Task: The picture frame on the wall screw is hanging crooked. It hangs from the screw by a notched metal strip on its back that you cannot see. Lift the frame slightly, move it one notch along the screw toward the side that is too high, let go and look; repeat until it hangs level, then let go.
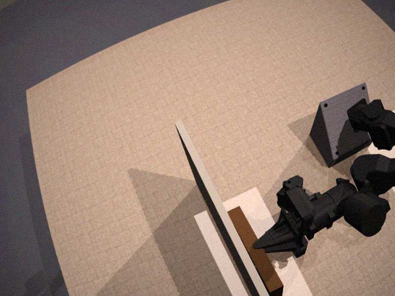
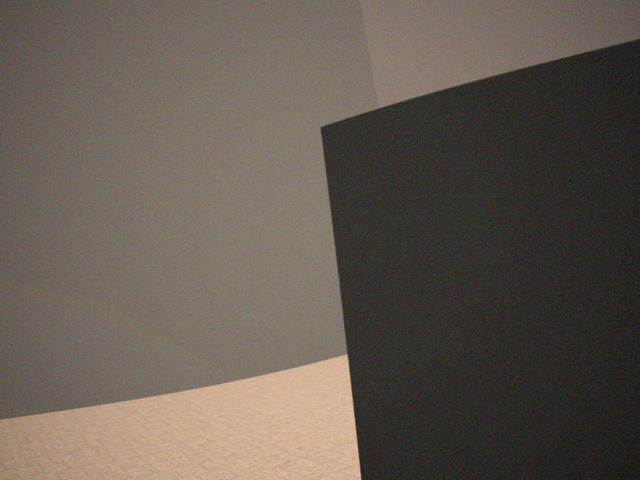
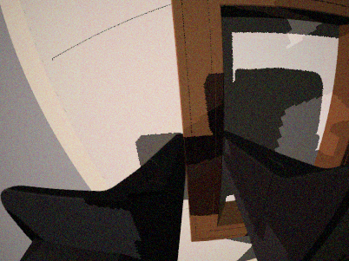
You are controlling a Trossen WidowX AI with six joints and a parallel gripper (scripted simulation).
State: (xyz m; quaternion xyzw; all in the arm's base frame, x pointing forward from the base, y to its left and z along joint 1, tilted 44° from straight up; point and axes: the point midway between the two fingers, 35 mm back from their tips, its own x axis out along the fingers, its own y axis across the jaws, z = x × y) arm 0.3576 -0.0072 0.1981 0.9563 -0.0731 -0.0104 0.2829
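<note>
The brown wooden picture frame is 1 cm ahead of my gripper tip, 1 cm to the left of it and 5 cm below it. The rest, counted from my gripper tip: wall panel: 2 cm ahead, 6 cm below.
</note>
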